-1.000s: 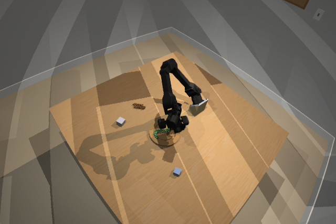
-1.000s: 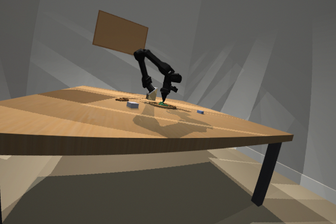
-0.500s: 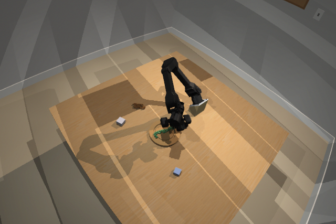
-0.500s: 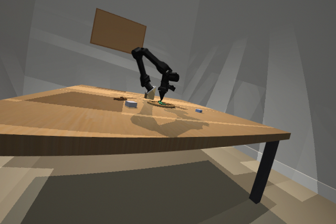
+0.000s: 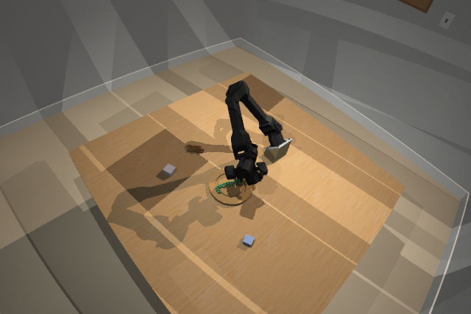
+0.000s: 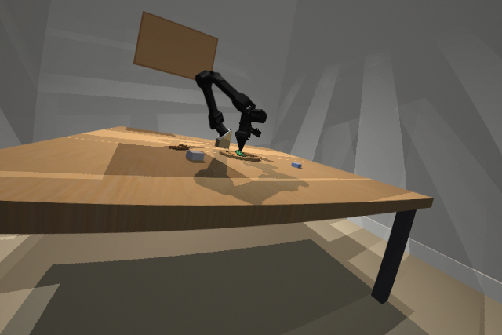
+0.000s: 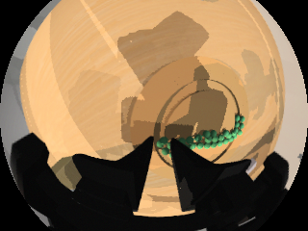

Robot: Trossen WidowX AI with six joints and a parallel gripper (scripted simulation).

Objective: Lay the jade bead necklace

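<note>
Right now the round wooden bead board is 6 cm ahead of my gripper tip, 2 cm to the right of it and 1 cm below it. The rest, counted from my gripper tip: blue block (15 cm ahead, 24 cm to the left, 1 cm below); pale grey block (26 cm ahead, 23 cm to the right, 1 cm below).
</note>
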